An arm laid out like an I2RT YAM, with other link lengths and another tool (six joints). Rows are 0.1 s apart.
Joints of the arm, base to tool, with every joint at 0 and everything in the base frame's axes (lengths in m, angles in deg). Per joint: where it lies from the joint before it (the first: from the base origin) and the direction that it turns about. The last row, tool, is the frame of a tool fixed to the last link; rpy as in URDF.
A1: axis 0 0 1 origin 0.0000 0.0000 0.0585
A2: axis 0 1 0 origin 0.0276 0.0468 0.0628
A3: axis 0 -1 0 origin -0.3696 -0.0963 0.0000
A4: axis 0 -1 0 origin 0.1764 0.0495 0.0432
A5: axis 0 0 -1 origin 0.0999 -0.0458 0.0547
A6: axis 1 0 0 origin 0.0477 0.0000 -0.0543
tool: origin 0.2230 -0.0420 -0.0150 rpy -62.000 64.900 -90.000
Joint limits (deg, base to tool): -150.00..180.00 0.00..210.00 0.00..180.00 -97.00..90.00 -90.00..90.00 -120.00..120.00
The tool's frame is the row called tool.
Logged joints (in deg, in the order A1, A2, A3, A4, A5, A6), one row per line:
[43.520 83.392 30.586 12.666 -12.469 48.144]
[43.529 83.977 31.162 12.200 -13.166 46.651]
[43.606 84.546 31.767 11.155 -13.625 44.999]
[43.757 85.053 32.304 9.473 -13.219 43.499]
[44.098 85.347 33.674 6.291 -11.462 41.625]
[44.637 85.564 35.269 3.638 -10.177 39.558]
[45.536 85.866 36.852 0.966 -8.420 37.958]
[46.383 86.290 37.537 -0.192 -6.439 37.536]
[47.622 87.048 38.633 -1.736 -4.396 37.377]
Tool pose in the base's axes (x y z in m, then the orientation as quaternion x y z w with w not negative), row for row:
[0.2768 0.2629 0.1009 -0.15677 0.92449 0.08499 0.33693]
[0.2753 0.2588 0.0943 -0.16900 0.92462 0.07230 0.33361]
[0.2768 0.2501 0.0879 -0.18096 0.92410 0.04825 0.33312]
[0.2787 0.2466 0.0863 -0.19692 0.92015 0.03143 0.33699]
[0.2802 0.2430 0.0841 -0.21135 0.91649 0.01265 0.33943]
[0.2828 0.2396 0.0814 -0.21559 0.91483 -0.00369 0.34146]
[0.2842 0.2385 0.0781 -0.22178 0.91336 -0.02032 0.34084]
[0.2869 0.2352 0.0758 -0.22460 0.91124 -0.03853 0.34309]
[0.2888 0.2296 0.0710 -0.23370 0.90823 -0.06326 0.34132]
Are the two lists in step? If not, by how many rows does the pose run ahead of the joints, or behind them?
The pose runs 2 rows ahead of the joints: the pose in row i belongs to the joints in row i + 2.
